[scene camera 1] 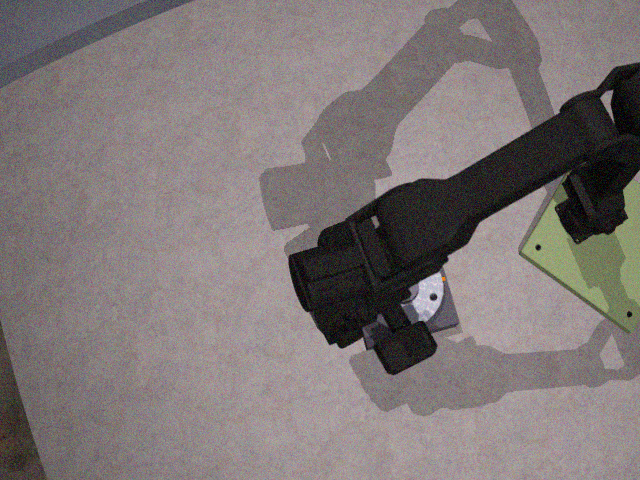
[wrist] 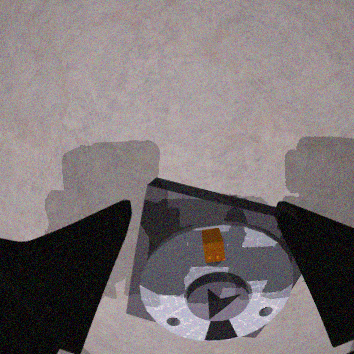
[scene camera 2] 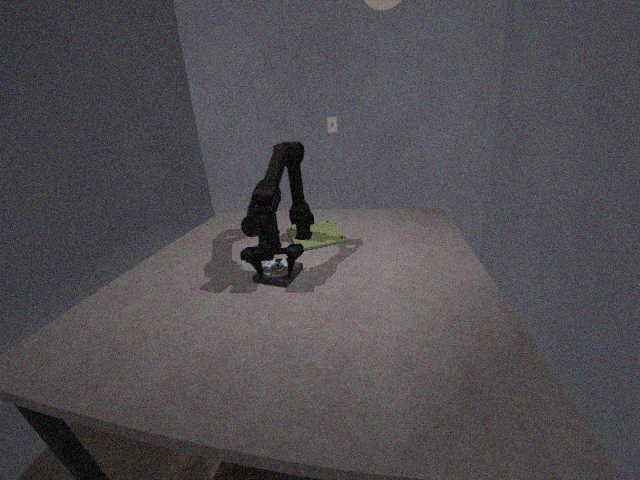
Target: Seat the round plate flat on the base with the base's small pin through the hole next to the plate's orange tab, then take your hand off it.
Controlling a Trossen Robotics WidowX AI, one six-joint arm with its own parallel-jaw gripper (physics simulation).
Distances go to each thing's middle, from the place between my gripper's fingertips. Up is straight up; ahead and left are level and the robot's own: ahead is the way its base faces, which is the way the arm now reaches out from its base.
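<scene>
There is the dark square base [scene camera 1: 445, 317], 60 mm behind my hand, 10 mm to the right of it and 10 mm below it. As for the round plate [scene camera 1: 422, 308], my gripper is 10 mm below it and 10 mm to the left of it, and 60 mm past it.
</scene>
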